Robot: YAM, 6 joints.
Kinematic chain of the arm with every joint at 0, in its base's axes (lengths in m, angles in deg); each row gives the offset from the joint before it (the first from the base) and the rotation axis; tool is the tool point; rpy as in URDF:
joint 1: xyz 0 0 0.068 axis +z
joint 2: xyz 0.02 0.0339 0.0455 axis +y
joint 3: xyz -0.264 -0.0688 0 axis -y
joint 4: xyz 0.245 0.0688 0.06 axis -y
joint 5: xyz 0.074 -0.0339 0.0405 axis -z
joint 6: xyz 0.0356 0 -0.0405 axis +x
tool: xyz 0 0 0 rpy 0 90 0
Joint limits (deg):
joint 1: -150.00..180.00
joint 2: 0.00..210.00
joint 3: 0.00..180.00
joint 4: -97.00..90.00
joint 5: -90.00..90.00
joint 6: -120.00..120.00
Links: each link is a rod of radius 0.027 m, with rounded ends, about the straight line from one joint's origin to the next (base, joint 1, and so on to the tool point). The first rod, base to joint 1, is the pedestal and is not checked.
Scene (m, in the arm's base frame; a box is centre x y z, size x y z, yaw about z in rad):
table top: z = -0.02
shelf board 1: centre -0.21 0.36 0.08 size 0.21 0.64 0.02 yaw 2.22
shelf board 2: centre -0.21 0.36 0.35 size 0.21 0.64 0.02 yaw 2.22
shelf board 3: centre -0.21 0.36 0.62 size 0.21 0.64 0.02 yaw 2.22
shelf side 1: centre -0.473 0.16 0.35 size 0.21 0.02 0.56 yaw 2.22
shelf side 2: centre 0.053 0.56 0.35 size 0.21 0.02 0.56 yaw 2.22
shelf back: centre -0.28 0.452 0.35 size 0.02 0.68 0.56 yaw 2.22
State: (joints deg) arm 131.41 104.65 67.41 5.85 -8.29 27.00
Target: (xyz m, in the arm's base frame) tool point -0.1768 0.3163 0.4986
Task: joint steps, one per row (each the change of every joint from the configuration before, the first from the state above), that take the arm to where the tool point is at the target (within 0.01 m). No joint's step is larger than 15 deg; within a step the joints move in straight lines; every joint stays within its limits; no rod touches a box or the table.
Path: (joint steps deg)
1: -0.85 -10.17 -13.52 4.42 -4.31 -0.61
2: -0.86 -10.17 -13.53 4.42 -4.32 -0.62
3: -0.85 -10.17 -13.52 4.42 -4.31 -0.61
4: -0.86 -10.17 -13.52 4.43 -4.32 -0.62
5: -3.28 -1.28 11.96 -3.68 3.89 0.49
6: -3.29 -1.29 11.96 -3.67 3.89 0.49
7: -3.28 -1.28 11.96 -3.67 3.88 0.50
8: -3.29 -1.28 11.97 -3.67 3.89 0.49
9: -3.28 -1.28 11.96 -3.67 3.89 0.49
10: 2.33 10.93 7.61 3.08 -0.20 0.00
11: 2.32 10.93 7.61 3.07 -0.19 0.00
12: 2.33 10.93 7.61 3.08 -0.20 0.00

